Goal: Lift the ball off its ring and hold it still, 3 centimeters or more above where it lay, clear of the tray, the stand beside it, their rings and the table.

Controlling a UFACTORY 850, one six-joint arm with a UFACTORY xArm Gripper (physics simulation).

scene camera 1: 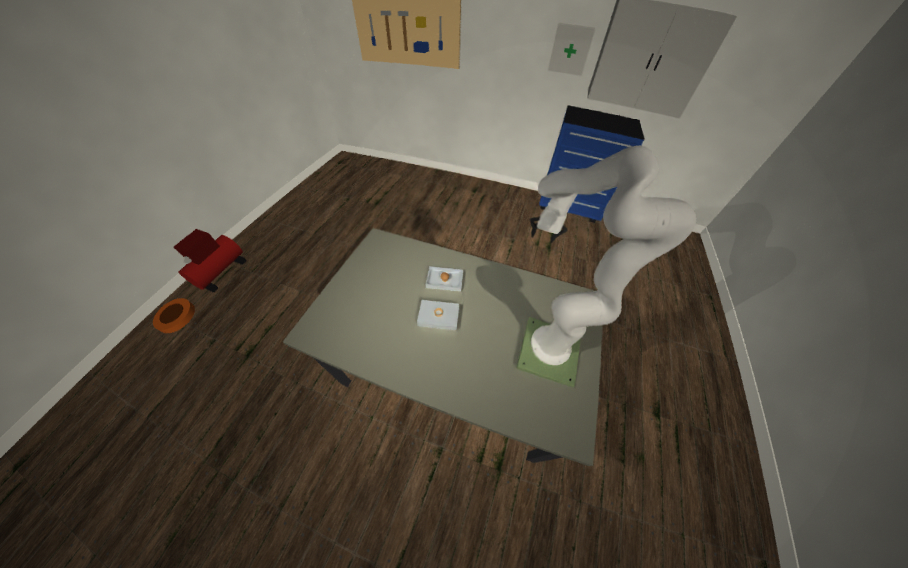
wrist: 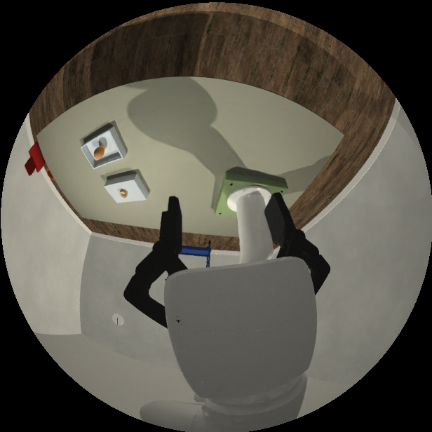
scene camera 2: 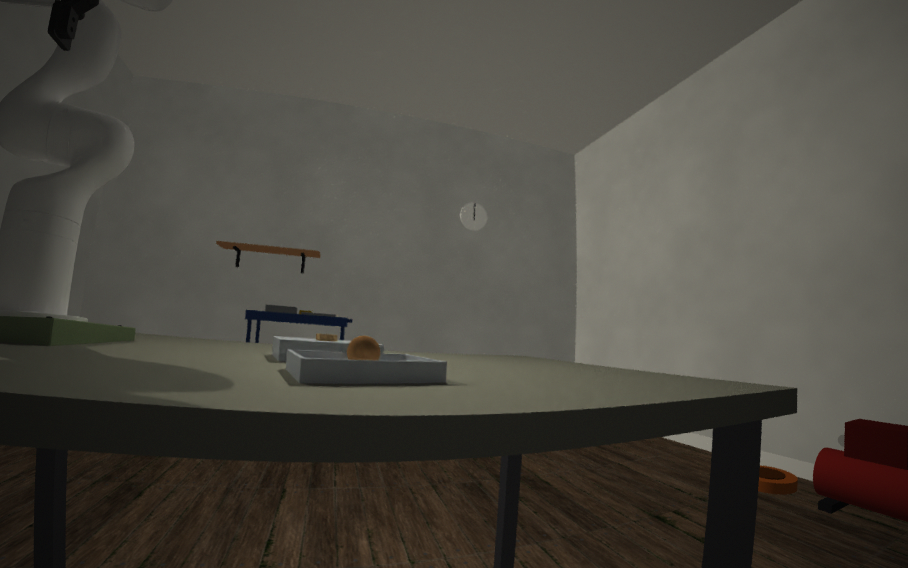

same spot on pale tray: [scene camera 2: 323, 367] = [scene camera 1: 458, 271]
